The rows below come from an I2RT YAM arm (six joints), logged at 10 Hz.
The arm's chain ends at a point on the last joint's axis. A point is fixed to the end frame.
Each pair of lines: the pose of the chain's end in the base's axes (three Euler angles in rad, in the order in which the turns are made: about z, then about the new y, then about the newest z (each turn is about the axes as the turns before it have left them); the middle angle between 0 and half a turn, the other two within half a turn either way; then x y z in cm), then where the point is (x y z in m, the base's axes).
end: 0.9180, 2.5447, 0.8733, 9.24, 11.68, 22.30
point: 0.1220 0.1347 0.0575
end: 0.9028, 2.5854, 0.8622, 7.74, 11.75, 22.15
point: 0.1037 0.1293 0.0549
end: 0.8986, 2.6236, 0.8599, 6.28, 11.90, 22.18
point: 0.0853 0.1256 0.0543
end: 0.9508, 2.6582, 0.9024, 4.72, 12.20, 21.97
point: 0.0634 0.1263 0.0514
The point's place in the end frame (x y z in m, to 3 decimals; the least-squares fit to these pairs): 0.033 -0.059 0.155
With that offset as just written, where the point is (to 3 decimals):
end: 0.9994, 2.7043, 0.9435, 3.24, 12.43, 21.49
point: 0.042 0.124 0.046
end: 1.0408, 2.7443, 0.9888, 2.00, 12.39, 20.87
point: 0.023 0.120 0.040
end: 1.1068, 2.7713, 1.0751, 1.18, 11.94, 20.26
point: 0.008 0.114 0.034
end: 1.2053, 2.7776, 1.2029, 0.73, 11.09, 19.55
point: -0.004 0.107 0.027
